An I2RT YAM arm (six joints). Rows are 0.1 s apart.
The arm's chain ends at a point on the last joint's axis. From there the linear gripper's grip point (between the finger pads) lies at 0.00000 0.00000 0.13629 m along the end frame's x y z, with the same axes.
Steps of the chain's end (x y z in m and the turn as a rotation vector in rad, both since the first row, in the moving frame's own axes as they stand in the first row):
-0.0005 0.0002 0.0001 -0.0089 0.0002 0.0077
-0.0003 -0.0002 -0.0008 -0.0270 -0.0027 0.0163
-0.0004 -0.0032 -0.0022 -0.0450 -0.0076 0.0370
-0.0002 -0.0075 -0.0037 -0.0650 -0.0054 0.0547
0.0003 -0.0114 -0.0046 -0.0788 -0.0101 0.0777
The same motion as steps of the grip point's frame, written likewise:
-0.0005 0.0014 0.0001 -0.0089 0.0002 0.0077
-0.0007 0.0035 -0.0009 -0.0270 -0.0027 0.0163
-0.0015 0.0029 -0.0023 -0.0450 -0.0076 0.0370
-0.0012 0.0013 -0.0040 -0.0650 -0.0054 0.0547
-0.0015 -0.0007 -0.0050 -0.0788 -0.0101 0.0777

